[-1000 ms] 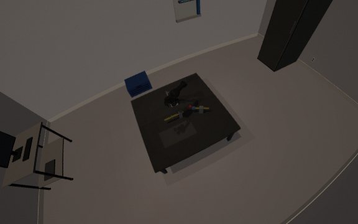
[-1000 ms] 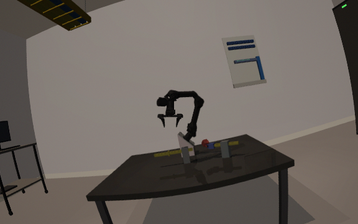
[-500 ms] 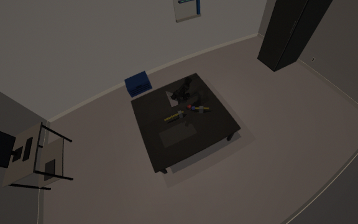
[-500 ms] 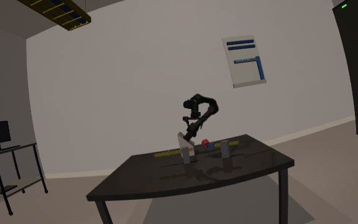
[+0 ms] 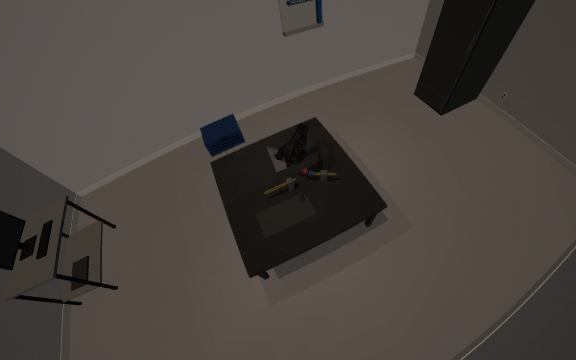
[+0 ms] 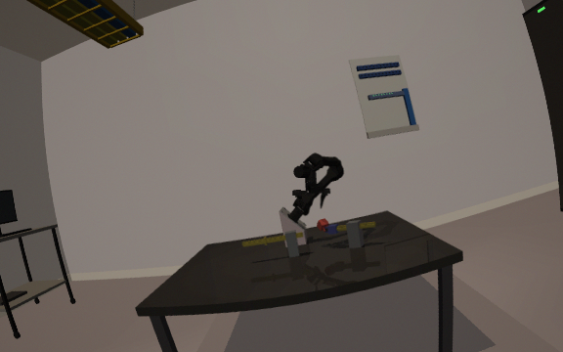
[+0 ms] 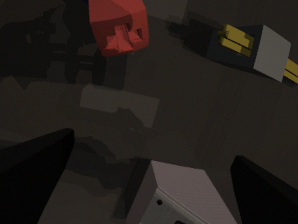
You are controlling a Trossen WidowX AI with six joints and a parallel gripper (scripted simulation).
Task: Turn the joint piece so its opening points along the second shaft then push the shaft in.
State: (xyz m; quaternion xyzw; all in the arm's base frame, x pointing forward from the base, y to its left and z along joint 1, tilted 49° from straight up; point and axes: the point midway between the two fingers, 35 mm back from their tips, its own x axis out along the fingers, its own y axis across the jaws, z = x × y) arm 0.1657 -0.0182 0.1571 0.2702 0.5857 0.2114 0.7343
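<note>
My gripper tip is 7 cm short of the red square joint piece, 3 cm to the right of it and 8 cm above it.
</note>
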